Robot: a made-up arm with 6 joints. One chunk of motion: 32 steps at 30 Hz.
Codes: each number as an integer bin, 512 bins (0 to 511) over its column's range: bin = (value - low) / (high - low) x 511, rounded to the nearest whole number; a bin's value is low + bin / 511 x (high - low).
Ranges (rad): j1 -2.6..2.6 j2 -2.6..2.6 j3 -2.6..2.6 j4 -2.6..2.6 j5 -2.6..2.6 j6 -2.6..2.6
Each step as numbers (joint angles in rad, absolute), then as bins.
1 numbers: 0.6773 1.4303 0.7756 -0.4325 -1.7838 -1.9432
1 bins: 322 396 332 213 80 65
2 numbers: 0.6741 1.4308 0.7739 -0.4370 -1.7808 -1.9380
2 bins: 322 396 332 213 81 65
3 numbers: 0.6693 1.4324 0.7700 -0.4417 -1.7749 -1.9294
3 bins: 321 396 331 212 81 66
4 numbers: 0.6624 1.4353 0.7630 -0.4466 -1.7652 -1.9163
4 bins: 321 397 330 212 82 67
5 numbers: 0.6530 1.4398 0.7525 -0.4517 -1.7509 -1.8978
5 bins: 320 397 329 211 83 69
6 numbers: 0.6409 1.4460 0.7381 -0.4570 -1.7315 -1.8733
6 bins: 318 398 328 211 85 71
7 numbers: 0.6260 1.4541 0.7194 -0.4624 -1.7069 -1.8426
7 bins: 317 398 326 210 88 74
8 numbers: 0.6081 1.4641 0.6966 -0.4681 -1.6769 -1.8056
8 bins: 315 399 324 210 91 78
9 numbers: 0.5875 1.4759 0.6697 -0.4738 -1.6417 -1.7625
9 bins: 313 401 321 209 94 82
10 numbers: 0.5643 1.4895 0.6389 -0.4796 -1.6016 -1.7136
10 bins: 311 402 318 208 98 87
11 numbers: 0.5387 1.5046 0.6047 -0.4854 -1.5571 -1.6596
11 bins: 308 403 315 208 102 92
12 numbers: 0.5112 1.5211 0.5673 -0.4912 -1.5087 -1.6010
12 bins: 306 405 311 207 107 98
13 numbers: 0.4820 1.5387 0.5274 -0.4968 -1.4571 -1.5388
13 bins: 303 407 307 207 112 104
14 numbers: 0.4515 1.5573 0.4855 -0.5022 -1.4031 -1.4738
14 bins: 300 409 303 206 118 111
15 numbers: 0.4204 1.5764 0.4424 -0.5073 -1.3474 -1.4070
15 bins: 297 410 299 206 123 117
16 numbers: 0.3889 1.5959 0.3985 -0.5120 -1.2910 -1.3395
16 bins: 294 412 295 205 129 124
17 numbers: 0.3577 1.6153 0.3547 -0.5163 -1.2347 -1.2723
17 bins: 291 414 290 205 134 130
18 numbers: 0.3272 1.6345 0.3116 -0.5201 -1.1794 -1.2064
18 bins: 288 416 286 204 140 137
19 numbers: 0.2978 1.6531 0.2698 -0.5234 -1.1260 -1.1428
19 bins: 285 418 282 204 145 143
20 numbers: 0.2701 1.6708 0.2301 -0.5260 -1.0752 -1.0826
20 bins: 282 420 278 204 150 149
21 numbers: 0.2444 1.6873 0.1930 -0.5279 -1.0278 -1.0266
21 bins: 280 421 274 204 154 155
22 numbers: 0.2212 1.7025 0.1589 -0.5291 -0.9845 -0.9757
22 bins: 277 423 271 204 159 160
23 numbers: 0.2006 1.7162 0.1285 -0.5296 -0.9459 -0.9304
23 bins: 275 424 268 203 163 164
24 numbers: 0.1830 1.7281 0.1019 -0.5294 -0.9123 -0.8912
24 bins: 273 425 266 203 166 168
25 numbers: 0.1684 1.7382 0.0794 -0.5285 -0.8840 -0.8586
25 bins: 272 426 263 204 169 171
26 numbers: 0.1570 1.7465 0.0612 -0.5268 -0.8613 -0.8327
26 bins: 271 427 262 204 171 174
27 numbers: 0.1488 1.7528 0.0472 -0.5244 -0.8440 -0.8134
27 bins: 270 428 260 204 173 176
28 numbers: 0.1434 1.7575 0.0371 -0.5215 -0.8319 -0.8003
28 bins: 270 428 259 204 174 177
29 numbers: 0.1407 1.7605 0.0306 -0.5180 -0.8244 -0.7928
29 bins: 269 429 259 205 174 178
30 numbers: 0.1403 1.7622 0.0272 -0.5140 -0.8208 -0.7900
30 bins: 269 429 258 205 175 178
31 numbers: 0.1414 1.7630 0.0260 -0.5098 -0.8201 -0.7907
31 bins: 269 429 258 205 175 178
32 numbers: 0.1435 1.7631 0.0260 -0.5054 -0.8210 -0.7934
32 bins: 270 429 258 206 175 178
